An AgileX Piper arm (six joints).
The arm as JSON. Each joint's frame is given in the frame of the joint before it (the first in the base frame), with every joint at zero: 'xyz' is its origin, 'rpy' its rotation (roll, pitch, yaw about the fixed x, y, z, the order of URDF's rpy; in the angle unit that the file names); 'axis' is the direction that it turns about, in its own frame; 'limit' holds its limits. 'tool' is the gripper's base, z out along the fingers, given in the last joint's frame.
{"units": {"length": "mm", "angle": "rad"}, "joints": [
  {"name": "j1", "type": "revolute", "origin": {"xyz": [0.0, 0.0, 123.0], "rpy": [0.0, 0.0, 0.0]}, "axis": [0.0, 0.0, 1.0], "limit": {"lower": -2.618, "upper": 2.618}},
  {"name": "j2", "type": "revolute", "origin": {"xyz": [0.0, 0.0, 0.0], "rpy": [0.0, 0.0, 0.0]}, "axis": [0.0, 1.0, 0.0], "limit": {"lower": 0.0, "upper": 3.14}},
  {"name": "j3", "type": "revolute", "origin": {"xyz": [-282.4, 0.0, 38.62], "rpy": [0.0, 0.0, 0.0]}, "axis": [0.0, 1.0, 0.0], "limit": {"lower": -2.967, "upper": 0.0}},
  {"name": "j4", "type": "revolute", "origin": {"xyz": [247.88, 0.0, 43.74], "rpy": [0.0, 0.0, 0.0]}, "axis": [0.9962, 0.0, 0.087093], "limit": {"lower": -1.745, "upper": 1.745}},
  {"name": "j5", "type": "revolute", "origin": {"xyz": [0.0, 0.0, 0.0], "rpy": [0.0, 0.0, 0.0]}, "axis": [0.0, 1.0, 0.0], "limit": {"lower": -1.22, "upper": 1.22}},
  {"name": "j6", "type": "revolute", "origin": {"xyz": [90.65, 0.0, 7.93], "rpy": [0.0, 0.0, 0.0]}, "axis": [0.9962, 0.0, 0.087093], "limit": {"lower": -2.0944, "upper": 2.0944}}
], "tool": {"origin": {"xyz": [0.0, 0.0, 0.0], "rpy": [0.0, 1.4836, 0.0]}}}
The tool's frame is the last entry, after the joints.
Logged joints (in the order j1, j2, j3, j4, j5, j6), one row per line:
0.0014 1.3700 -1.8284 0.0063 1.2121 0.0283
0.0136 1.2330 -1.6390 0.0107 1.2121 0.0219
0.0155 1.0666 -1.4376 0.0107 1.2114 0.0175
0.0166 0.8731 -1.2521 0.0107 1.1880 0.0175
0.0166 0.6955 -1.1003 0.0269 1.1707 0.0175
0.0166 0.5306 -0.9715 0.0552 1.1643 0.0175
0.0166 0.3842 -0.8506 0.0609 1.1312 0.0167
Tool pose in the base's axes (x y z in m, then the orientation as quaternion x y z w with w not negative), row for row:
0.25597 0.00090 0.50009 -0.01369 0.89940 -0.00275 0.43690
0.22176 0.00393 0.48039 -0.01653 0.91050 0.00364 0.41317
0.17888 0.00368 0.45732 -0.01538 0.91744 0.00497 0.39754
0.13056 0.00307 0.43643 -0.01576 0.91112 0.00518 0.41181
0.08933 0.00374 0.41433 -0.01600 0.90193 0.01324 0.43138
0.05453 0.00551 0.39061 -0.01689 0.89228 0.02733 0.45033
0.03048 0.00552 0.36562 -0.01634 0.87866 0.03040 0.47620
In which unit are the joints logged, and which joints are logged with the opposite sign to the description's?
The joints are logged in radians. Opposite sign: j6.
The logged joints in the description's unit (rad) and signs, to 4 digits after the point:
0.0014 1.3700 -1.8284 0.0063 1.2121 -0.0283
0.0136 1.2330 -1.6390 0.0107 1.2121 -0.0219
0.0155 1.0666 -1.4376 0.0107 1.2114 -0.0175
0.0166 0.8731 -1.2521 0.0107 1.1880 -0.0175
0.0166 0.6955 -1.1003 0.0269 1.1707 -0.0175
0.0166 0.5306 -0.9715 0.0552 1.1643 -0.0175
0.0166 0.3842 -0.8506 0.0609 1.1312 -0.0167

